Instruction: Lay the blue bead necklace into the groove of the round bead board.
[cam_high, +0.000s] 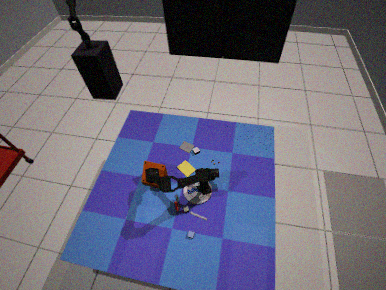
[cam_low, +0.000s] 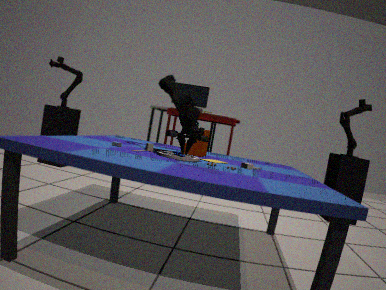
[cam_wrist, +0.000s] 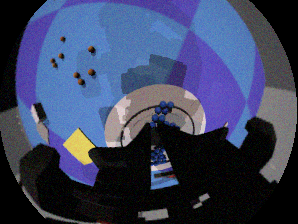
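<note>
My gripper tip is now 4 cm past the round white bead board, 3 cm to the left of it and 1 cm above it. Round my gripper tip: red-handled tool: 16 cm behind, 15 cm to the right, 1 cm below; then yellow card: 14 cm behind, 14 cm to the left, 2 cm below; then thin pale stick: 1 cm behind, 21 cm to the right, 2 cm below.
</note>
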